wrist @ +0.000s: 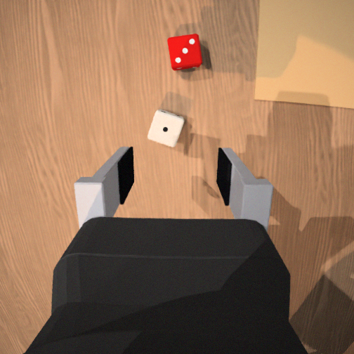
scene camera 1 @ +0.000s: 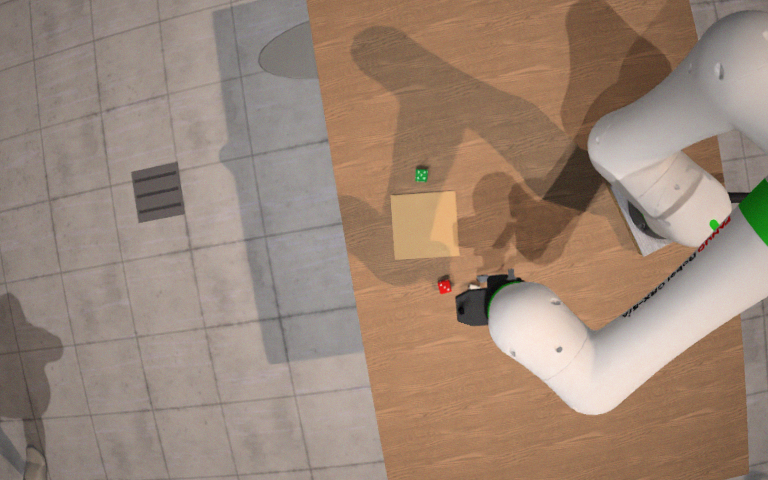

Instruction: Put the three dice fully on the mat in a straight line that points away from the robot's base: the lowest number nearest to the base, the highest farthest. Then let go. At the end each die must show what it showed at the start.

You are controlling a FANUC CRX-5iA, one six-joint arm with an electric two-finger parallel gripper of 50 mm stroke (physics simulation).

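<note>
A green die (scene camera 1: 421, 174) lies on the table beside the mat, five up. The square yellow mat (scene camera 1: 416, 229) (wrist: 310, 65) bears no die. A red die (scene camera 1: 444, 286) (wrist: 185, 51) lies on the table on the mat's other side, three up. A white die (scene camera 1: 474, 286) (wrist: 166, 128) lies near the red one, one up; the gripper partly hides it in the scene view. My gripper (scene camera 1: 496, 276) (wrist: 175, 164) is open and empty above the table. In the wrist view the white die shows beyond the fingertips, left of the middle between them.
The wooden table (scene camera 1: 453, 407) ends at a long edge on the left of the scene view, with the tiled floor beyond. The white arm (scene camera 1: 679, 300) reaches in from the right, above the table. Its shadows fall across the table and part of the mat.
</note>
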